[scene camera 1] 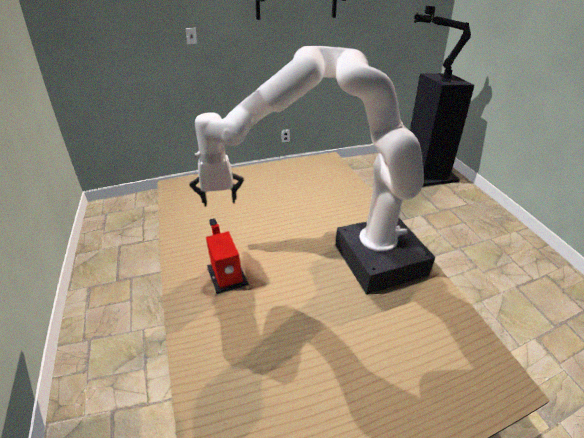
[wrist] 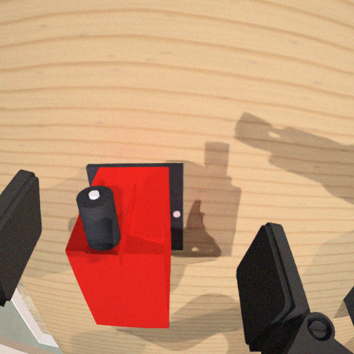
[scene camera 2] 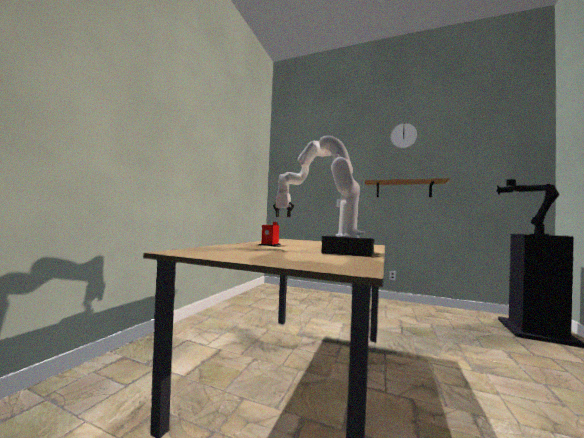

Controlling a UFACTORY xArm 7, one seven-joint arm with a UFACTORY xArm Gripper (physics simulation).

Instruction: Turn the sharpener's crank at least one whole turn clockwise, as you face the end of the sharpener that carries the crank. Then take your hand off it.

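Pixels of known places: gripper, fingertip midpoint: (scene camera 1: 219, 202) (scene camera 2: 283, 217); arm's base at its link origin: (scene camera 1: 378, 239) (scene camera 2: 347, 237).
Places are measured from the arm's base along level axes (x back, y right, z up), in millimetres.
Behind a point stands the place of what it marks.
Observation:
The sharpener (scene camera 1: 225, 261) @[x -500, y -16, z 34 mm] (scene camera 2: 270, 234) @[x -472, y -11, z -11 mm] (wrist: 137, 290) is a red box on a black base plate (wrist: 177, 232), upright on the table. Its crank stands up at the end away from scene camera 1: a red arm (scene camera 1: 215, 229) with a black cylindrical handle (scene camera 1: 213, 222) @[x -518, y 135, z 67 mm] (scene camera 2: 275, 223) @[x -508, y 112, z 58 mm] (wrist: 98, 218) at the top. My gripper (scene camera 1: 219, 202) @[x -489, y 183, z 105 mm] (scene camera 2: 283, 215) @[x -489, y 183, z 105 mm] (wrist: 145, 227) is wide open and empty, pointing down above the crank, apart from it. In the wrist view the handle shows between the two fingers, nearer the left one. The crank's hub is hidden.
The wooden table (scene camera 1: 280, 200) @[x -240, y 408, z -81 mm] (scene camera 2: 215, 255) @[x -407, y -567, z -81 mm] carries the arm's black base block (scene camera 1: 395, 270) @[x -9, y -142, z -4 mm] (scene camera 2: 347, 245) @[x 32, y -139, z -35 mm] to the right of the sharpener. A black pedestal (scene camera 1: 440, 125) (scene camera 2: 541, 285) with a small black arm stands off the table, at the right. A wall shelf (scene camera 2: 407, 182) hangs behind.

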